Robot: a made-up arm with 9 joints. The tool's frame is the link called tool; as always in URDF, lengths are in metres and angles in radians. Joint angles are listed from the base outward. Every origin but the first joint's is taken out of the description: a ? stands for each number. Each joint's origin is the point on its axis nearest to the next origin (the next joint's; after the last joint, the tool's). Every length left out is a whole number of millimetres.
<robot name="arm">
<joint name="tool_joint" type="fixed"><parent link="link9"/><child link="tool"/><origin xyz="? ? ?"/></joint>
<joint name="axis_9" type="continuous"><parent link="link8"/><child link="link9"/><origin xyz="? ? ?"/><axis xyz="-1 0 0"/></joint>
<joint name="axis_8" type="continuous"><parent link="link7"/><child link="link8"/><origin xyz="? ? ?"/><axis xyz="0 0 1"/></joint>
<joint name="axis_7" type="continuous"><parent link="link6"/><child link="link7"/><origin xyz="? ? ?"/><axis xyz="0 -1 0"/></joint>
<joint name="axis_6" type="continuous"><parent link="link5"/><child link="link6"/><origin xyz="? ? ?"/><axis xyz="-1 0 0"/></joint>
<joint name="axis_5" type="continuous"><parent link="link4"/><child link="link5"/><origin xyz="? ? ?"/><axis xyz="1 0 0"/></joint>
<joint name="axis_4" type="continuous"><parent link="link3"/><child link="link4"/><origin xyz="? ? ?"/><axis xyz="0 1 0"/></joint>
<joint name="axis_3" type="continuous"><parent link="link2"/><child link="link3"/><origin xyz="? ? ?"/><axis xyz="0 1 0"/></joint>
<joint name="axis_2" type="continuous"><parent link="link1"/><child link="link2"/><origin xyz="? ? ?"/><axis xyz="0 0 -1"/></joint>
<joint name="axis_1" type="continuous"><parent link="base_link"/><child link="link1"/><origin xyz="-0.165 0.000 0.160"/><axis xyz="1 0 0"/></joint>
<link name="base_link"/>
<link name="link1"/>
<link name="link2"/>
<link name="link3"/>
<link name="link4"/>
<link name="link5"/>
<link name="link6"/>
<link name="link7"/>
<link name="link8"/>
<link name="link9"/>
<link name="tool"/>
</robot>
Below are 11 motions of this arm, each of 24 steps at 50 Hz.
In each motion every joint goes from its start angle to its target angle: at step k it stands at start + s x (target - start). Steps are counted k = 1, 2, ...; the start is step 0. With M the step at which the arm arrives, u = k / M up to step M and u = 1 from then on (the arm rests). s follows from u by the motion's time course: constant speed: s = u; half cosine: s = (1 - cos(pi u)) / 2; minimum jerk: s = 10 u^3 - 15 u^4 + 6 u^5.
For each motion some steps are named. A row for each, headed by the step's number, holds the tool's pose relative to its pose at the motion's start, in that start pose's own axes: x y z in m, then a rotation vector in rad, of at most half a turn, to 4 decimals.
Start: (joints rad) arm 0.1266 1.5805 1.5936 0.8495 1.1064 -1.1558 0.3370 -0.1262 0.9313
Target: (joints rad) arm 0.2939 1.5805 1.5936 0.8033 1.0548 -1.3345 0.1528 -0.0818 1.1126
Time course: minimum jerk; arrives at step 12
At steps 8, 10, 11, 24:
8: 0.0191 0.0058 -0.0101 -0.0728 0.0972 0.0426
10: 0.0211 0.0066 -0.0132 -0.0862 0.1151 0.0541
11: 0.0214 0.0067 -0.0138 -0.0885 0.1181 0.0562
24: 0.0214 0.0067 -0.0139 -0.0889 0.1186 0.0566

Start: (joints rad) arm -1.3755 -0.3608 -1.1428 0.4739 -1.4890 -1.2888 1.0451 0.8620 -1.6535
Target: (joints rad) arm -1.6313 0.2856 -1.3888 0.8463 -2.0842 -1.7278 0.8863 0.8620 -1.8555
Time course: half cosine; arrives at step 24
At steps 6, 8, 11, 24:
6: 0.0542 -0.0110 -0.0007 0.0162 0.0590 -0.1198
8: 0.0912 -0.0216 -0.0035 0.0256 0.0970 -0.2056
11: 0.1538 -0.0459 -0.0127 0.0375 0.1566 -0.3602
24: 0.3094 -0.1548 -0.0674 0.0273 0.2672 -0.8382

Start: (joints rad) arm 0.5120 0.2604 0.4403 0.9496 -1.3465 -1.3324 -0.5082 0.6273 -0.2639
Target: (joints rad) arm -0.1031 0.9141 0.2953 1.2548 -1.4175 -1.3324 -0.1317 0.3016 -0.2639
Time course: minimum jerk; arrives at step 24
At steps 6, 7, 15, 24:
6: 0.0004 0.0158 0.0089 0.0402 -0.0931 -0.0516
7: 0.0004 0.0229 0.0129 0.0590 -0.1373 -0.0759
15: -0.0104 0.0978 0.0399 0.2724 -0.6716 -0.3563
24: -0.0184 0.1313 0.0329 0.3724 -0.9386 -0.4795

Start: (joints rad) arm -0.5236 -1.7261 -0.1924 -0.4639 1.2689 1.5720 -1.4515 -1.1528 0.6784
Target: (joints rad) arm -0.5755 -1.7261 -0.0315 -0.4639 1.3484 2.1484 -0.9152 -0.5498 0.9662
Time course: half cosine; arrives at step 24
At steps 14, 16, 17, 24:
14: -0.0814 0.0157 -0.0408 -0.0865 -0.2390 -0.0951
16: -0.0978 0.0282 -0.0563 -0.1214 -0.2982 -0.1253
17: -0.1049 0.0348 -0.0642 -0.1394 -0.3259 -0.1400
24: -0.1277 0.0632 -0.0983 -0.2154 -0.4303 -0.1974

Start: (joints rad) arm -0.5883 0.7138 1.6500 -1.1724 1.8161 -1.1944 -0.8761 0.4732 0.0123
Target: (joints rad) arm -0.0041 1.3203 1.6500 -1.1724 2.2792 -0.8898 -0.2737 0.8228 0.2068
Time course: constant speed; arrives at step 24
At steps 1, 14, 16, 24:
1: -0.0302 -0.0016 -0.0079 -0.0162 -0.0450 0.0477
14: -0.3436 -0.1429 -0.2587 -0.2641 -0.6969 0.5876
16: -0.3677 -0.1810 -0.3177 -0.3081 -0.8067 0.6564
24: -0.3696 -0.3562 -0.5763 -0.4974 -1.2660 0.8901

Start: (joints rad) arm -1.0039 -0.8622 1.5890 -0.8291 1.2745 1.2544 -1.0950 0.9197 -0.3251
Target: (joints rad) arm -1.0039 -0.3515 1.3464 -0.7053 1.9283 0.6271 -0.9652 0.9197 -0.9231
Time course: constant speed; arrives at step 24
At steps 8, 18, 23, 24:
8: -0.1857 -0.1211 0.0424 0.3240 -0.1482 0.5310
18: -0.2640 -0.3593 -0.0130 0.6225 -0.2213 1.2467
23: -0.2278 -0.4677 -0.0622 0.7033 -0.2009 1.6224
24: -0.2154 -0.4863 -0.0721 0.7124 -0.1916 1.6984

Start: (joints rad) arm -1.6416 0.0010 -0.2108 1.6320 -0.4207 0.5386 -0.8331 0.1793 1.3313
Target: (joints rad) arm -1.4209 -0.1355 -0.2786 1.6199 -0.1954 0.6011 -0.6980 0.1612 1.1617
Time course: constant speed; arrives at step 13
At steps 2, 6, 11, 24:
2: -0.0080 0.0084 -0.0099 0.0141 -0.0257 -0.0520
6: -0.0253 0.0260 -0.0315 0.0432 -0.0835 -0.1544
11: -0.0487 0.0503 -0.0629 0.0810 -0.1675 -0.2785
24: -0.0584 0.0609 -0.0770 0.0964 -0.2049 -0.3266

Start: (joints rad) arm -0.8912 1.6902 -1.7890 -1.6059 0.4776 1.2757 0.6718 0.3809 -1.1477
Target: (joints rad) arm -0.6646 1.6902 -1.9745 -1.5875 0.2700 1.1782 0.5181 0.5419 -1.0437
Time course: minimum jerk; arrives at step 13
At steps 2, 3, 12, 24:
2: 0.0024 0.0015 -0.0004 -0.0020 0.0086 -0.0024
3: 0.0071 0.0045 -0.0011 -0.0058 0.0256 -0.0069
12: 0.0815 0.0462 -0.0219 -0.0584 0.3030 -0.0681
24: 0.0818 0.0464 -0.0220 -0.0586 0.3042 -0.0683

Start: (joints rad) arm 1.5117 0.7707 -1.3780 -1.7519 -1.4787 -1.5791 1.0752 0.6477 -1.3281
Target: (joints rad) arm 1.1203 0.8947 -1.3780 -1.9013 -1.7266 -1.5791 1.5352 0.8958 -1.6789
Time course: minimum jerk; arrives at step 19
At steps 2, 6, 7, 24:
2: -0.0032 -0.0012 -0.0017 -0.0004 0.0010 0.0083
6: -0.0564 -0.0258 -0.0330 -0.0135 0.0220 0.1520
7: -0.0788 -0.0388 -0.0484 -0.0230 0.0334 0.2157
24: -0.2199 -0.1966 -0.2135 -0.2206 0.1779 0.7224

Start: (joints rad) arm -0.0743 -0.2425 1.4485 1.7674 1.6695 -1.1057 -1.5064 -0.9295 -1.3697
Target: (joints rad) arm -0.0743 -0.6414 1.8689 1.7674 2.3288 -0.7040 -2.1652 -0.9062 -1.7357
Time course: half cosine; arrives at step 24
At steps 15, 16, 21, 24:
15: 0.0095 -0.0672 -0.0567 0.0417 0.2092 0.1276
16: 0.0094 -0.0734 -0.0616 0.0398 0.2260 0.1405
21: 0.0089 -0.0975 -0.0792 0.0264 0.2834 0.1899
24: 0.0087 -0.1021 -0.0823 0.0229 0.2931 0.1992

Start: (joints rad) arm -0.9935 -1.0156 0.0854 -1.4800 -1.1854 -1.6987 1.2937 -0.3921 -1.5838
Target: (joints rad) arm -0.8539 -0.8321 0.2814 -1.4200 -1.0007 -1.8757 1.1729 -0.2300 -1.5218
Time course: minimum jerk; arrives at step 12
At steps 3, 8, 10, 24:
3: 0.0082 0.0084 -0.0148 -0.0234 -0.0075 -0.0137
8: 0.0490 0.0520 -0.1179 -0.1728 -0.0742 -0.0874
10: 0.0554 0.0599 -0.1445 -0.2082 -0.0961 -0.1008
24: 0.0565 0.0613 -0.1499 -0.2152 -0.1008 -0.1033

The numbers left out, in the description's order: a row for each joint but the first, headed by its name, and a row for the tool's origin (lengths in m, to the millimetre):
tool: 0.000 0.118 0.265
axis_9: -0.055 0.052 0.000
axis_8: 0.028 0.000 0.184
axis_7: 0.000 0.180 0.078
axis_6: 0.000 0.104 -0.018
axis_5: -0.355 0.000 -0.047
axis_4: 0.032 0.000 -0.105
axis_3: -0.097 -0.047 0.000
axis_2: 0.000 -0.001 0.171

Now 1 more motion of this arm.
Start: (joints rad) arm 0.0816 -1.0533 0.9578 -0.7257 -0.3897 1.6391 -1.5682 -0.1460 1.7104
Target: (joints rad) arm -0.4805 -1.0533 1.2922 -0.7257 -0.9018 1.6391 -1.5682 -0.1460 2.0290
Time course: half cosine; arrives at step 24
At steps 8, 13, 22, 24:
8: 0.1434 0.1349 -0.0573 -0.2532 0.2114 -0.0765
13: 0.3254 0.2586 -0.2024 -0.5548 0.4889 -0.1767
22: 0.5323 0.3112 -0.4846 -0.9154 0.8763 -0.3201
24: 0.5393 0.3103 -0.4974 -0.9290 0.8925 -0.3263

